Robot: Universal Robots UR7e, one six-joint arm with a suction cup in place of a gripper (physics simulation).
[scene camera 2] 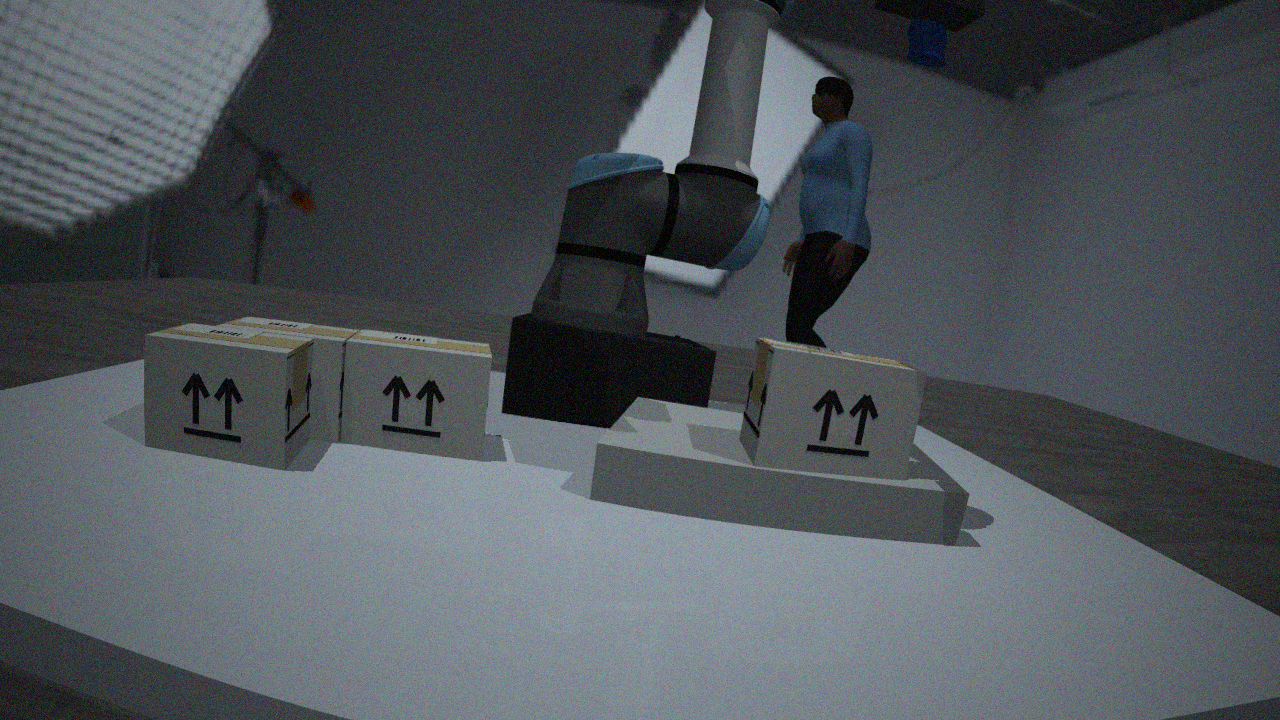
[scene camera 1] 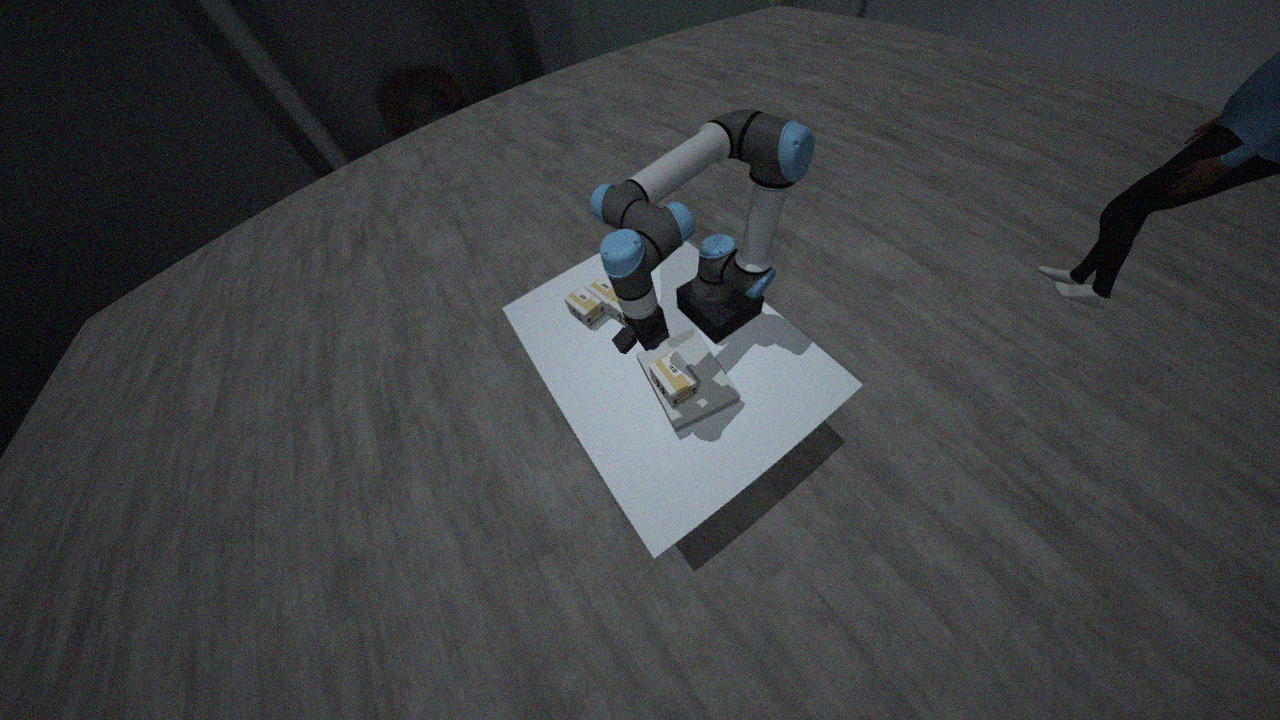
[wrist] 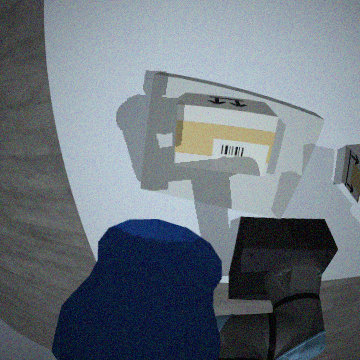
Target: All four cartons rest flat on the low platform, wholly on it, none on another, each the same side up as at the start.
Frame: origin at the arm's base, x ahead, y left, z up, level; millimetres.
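Seen in the pictures: end effector, tool point: (scene camera 2: 926, 60) (wrist: 156, 270); arm's base, origin of the base link: (scene camera 2: 588, 325) (scene camera 1: 711, 289) (wrist: 292, 275).
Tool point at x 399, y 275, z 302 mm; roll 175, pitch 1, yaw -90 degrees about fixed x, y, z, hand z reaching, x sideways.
Offsets run from my tool point to a thing's top centre. "spot": to the spot under its first point. Level surfaces: height alone.
One white carton with a tan tape band @[dx -64, dy -35, dz -266 mm] (scene camera 1: 673, 377) (scene camera 2: 836, 411) (wrist: 225, 140) rests flat on the low grey platform @[dx -126, dy -54, dz -360 mm] (scene camera 1: 713, 400) (scene camera 2: 760, 505) (wrist: 300, 135), its arrows pointing up. Three cartons stand upright on the table, off the platform: a front one @[dx +36, dy -546, dz -314 mm] (scene camera 1: 583, 305) (scene camera 2: 219, 394), one behind it @[dx -65, dy -542, dz -314 mm] (scene camera 1: 602, 288) (scene camera 2: 326, 380), and one nearer the platform @[dx -106, dy -408, dz -314 mm] (scene camera 2: 416, 394), mostly hidden by the arm in scene camera 1. Part of a carton @[spot: dx -115, dy -339, dz -357 mm] (wrist: 353, 170) shows at the wrist view's right edge. My blue suction cup (scene camera 2: 927, 42) (wrist: 159, 231) is open, holds nothing and hangs high above the platform side; the wrist hides it in scene camera 1.
The arm's black base (scene camera 1: 718, 308) (scene camera 2: 608, 371) (wrist: 285, 255) stands on the white table @[dz -408 mm] (scene camera 1: 617, 447) (scene camera 2: 537, 591) (wrist: 100, 50) behind the platform. The arm's shadow falls across the platform and its carton. A person (scene camera 1: 1129, 223) (scene camera 2: 834, 188) stands on the floor beyond the table.
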